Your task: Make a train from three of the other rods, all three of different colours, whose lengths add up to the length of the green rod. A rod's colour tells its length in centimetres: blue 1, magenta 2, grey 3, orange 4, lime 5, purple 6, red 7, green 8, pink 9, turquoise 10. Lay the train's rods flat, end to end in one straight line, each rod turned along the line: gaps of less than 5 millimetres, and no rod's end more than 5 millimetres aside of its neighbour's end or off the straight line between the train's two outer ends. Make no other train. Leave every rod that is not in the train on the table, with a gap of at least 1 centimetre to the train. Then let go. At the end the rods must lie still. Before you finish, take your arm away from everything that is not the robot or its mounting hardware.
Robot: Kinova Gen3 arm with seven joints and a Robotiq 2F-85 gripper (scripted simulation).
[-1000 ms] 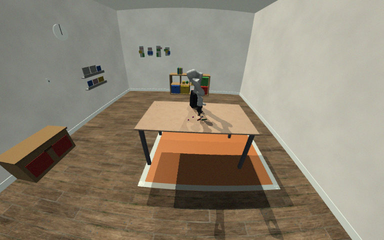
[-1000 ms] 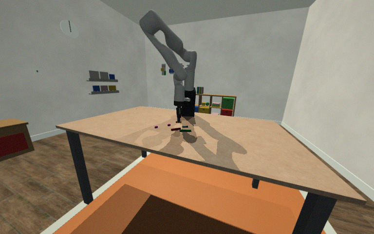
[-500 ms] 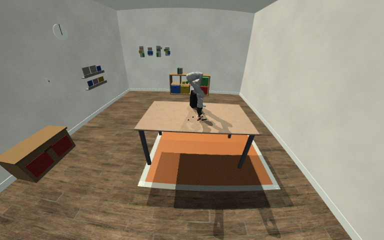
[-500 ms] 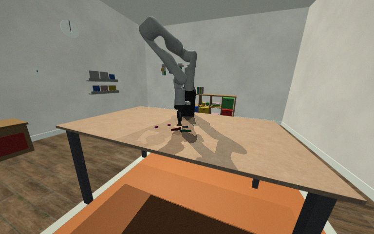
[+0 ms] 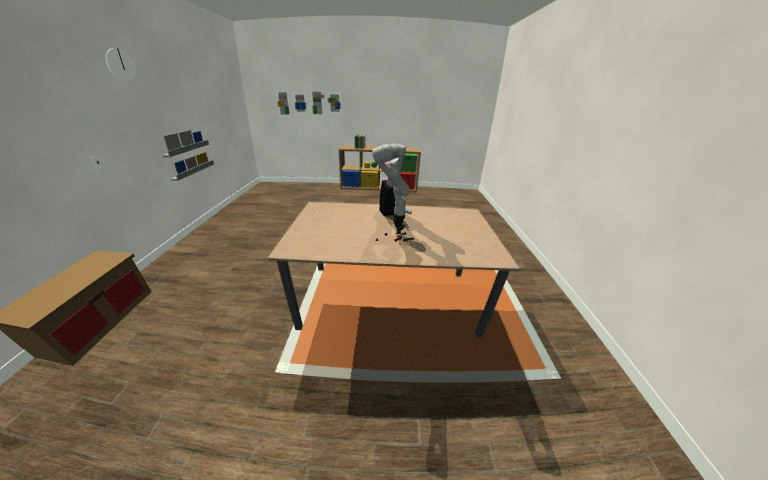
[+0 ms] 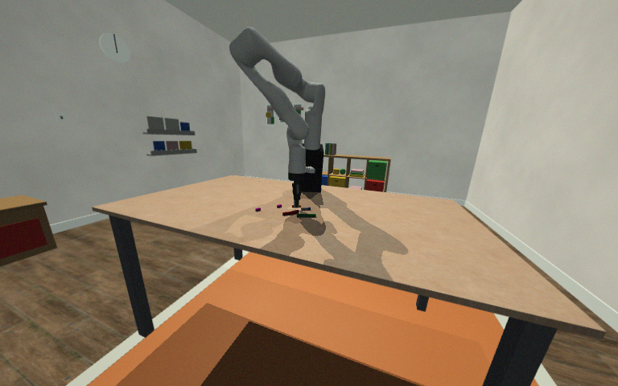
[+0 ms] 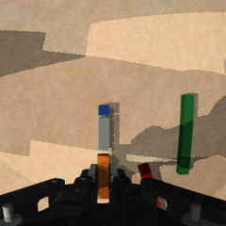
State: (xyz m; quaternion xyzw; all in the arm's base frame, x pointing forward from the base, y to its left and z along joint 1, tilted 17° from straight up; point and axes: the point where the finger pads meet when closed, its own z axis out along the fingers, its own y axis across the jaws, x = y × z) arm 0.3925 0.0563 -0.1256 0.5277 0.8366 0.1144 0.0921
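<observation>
My hand is 1 cm above the orange rod. From my hand the other things lie so: grey rod (3 cm to the left, 3 cm below, 2 cm behind); red rod (6 cm ahead, 3 cm below); blue rod (5 cm to the left, 3 cm below, 3 cm behind).
</observation>
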